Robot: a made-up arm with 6 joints. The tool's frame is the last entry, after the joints.
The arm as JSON. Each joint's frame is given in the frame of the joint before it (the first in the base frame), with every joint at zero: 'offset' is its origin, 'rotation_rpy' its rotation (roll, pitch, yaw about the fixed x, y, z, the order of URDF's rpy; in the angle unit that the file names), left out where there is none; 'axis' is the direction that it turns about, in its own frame. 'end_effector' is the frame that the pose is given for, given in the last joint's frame.
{
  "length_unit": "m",
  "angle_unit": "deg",
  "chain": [
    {
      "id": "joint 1",
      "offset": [
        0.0,
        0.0,
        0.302
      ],
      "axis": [
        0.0,
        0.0,
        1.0
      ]
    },
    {
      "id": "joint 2",
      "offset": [
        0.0,
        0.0,
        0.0
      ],
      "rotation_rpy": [
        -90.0,
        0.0,
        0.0
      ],
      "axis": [
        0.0,
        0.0,
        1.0
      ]
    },
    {
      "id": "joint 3",
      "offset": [
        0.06,
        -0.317,
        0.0
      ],
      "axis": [
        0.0,
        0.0,
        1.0
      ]
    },
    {
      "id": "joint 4",
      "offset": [
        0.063,
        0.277,
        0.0
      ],
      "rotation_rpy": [
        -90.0,
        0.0,
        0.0
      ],
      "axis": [
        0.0,
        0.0,
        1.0
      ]
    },
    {
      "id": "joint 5",
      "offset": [
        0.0,
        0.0,
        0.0
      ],
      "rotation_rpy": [
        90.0,
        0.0,
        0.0
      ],
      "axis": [
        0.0,
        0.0,
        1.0
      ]
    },
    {
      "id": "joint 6",
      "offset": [
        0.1,
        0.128,
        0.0
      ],
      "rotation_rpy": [
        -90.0,
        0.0,
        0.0
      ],
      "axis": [
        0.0,
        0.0,
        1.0
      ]
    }
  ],
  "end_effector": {
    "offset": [
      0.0,
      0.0,
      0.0
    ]
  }
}
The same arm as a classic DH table. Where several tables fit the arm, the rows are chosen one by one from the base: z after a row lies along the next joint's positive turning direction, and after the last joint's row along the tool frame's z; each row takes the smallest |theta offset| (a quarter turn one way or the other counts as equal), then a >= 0, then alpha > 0; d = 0 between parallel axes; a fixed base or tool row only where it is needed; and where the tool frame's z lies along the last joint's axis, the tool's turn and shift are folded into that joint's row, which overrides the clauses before.
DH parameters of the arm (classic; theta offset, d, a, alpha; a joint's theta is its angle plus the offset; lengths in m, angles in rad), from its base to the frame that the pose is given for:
joint 1: 0 0.302 0 -1.5708
joint 2: -1.3837 0 0.3226 0
joint 3: 1.3837 0 0.063 -1.5708
joint 4: 0 0.277 0 1.5708
joint 5: 0 0 0.1 -1.5708
joint 6: 0 0.128 0 0

